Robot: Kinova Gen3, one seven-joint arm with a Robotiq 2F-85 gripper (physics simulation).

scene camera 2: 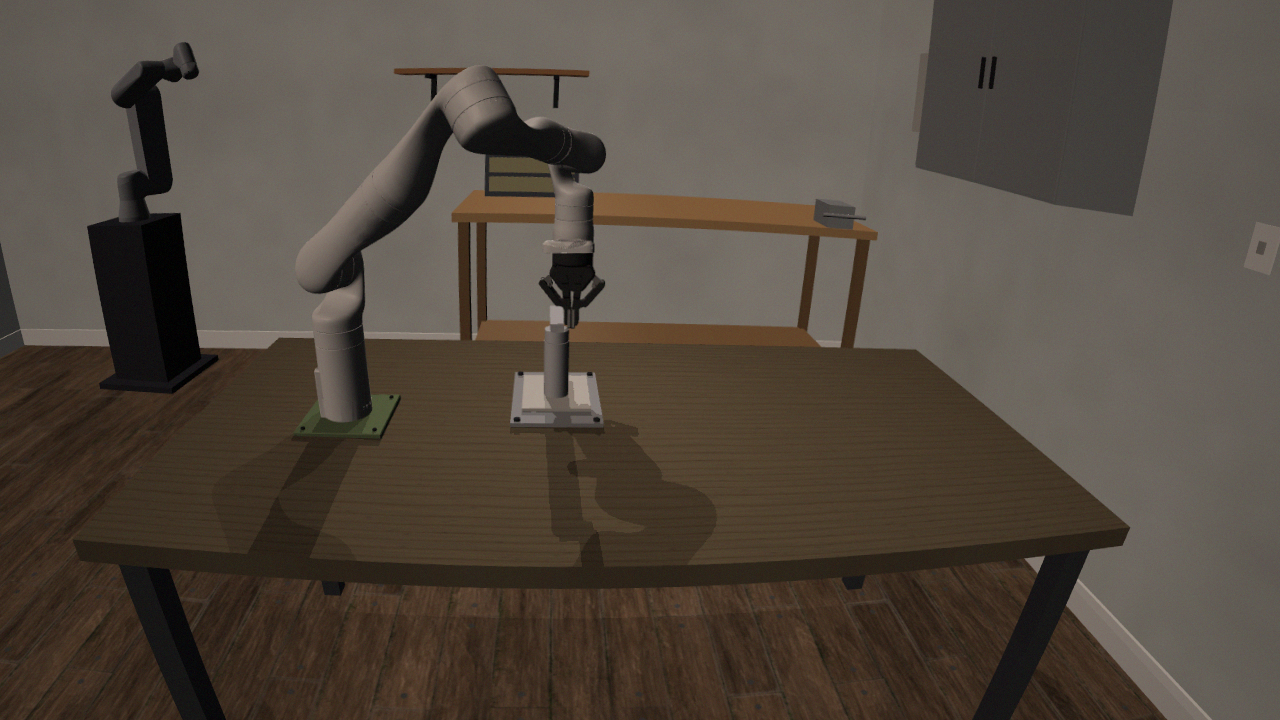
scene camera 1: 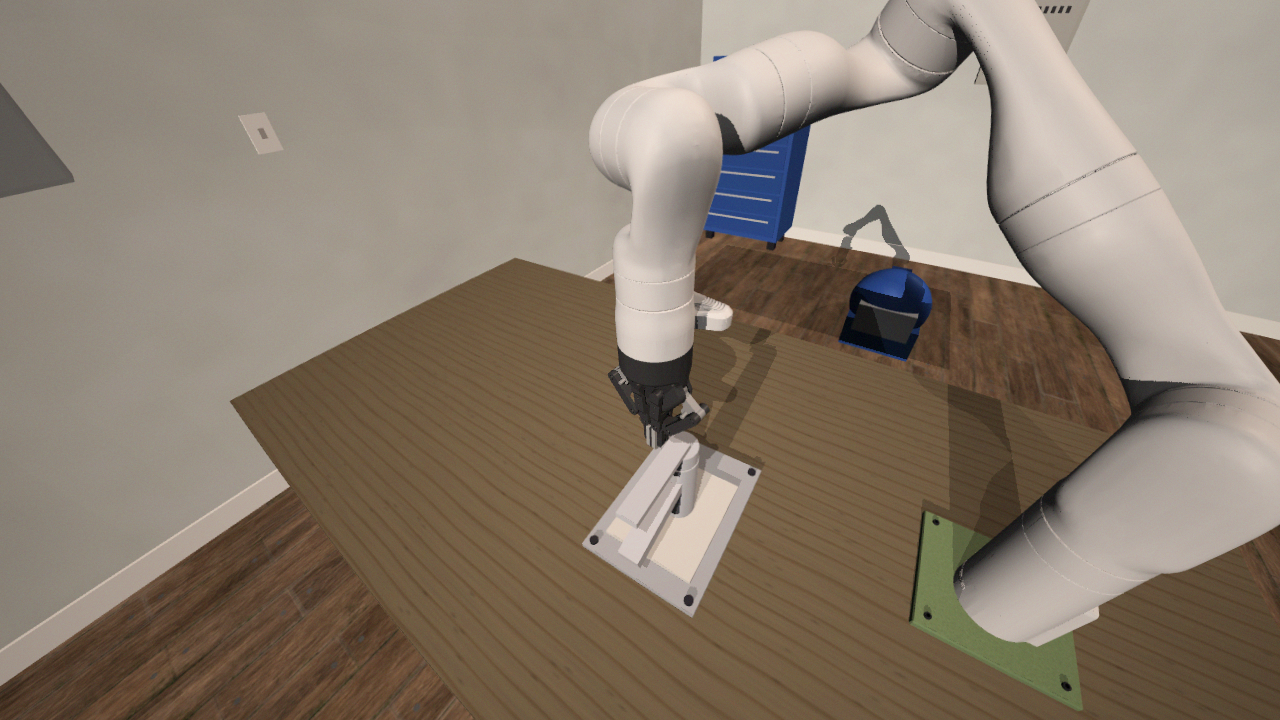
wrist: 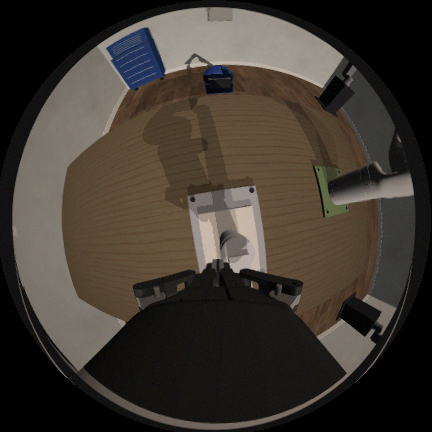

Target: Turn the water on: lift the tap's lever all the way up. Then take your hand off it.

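Where they show: gripper, between the fingertips: (scene camera 2: 571, 327) (scene camera 1: 656, 442) (wrist: 217, 265); arm's base, origin of its link: (scene camera 2: 348, 411) (scene camera 1: 994, 599) (wrist: 334, 191).
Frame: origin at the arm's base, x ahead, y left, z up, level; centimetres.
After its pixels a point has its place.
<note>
The tap's grey post (scene camera 1: 689, 483) {y 12.8, x 36.6, z 8.7 cm} (scene camera 2: 555, 362) {y 9.4, x 38.8, z 8.0 cm} (wrist: 239, 251) {y 11.5, x 38.5, z 13.9 cm} stands upright on a grey-rimmed base plate (scene camera 1: 733, 467) {y 1.1, x 35.3, z 0.0 cm} (scene camera 2: 537, 420) {y 0.6, x 36.3, z 0.0 cm} (wrist: 197, 232) {y 9.9, x 46.2, z 0.0 cm}. Its flat pale lever (scene camera 1: 655, 483) {y 18.5, x 37.6, z 14.8 cm} (scene camera 2: 556, 315) {y 17.3, x 38.2, z 14.8 cm} runs from the post top, above the spout (scene camera 1: 648, 537) {y 21.2, x 36.8, z 7.5 cm}. In scene camera 2, part of the lever shows above the post top. My gripper (scene camera 1: 656, 437) {y 13.3, x 41.4, z 13.8 cm} (scene camera 2: 571, 317) {y 13.3, x 41.4, z 13.8 cm} (wrist: 217, 265) {y 13.3, x 41.4, z 13.8 cm} is shut with nothing between its fingers. It points down close beside the lever, near the post top; whether they touch I cannot tell. In the wrist view the gripper hides most of the lever.
The tap stands on the wooden table (scene camera 1: 429, 394) {y 22.0, x 94.3, z -0.8 cm} (scene camera 2: 805, 465) {y -11.3, x 83.3, z -0.8 cm} (wrist: 130, 205) {y 1.5, x 66.7, z -0.8 cm}. The arm's own base is on a green plate (scene camera 1: 936, 564) {y -0.6, x 6.7, z 0.1 cm} (scene camera 2: 386, 407) {y 2.4, x 7.0, z 0.1 cm} (wrist: 325, 197) {y 2.3, x 6.5, z 0.1 cm} to one side. A wall (scene camera 1: 358, 223) rises beyond the table edge. A wooden bench (scene camera 2: 698, 213) stands behind the table.
</note>
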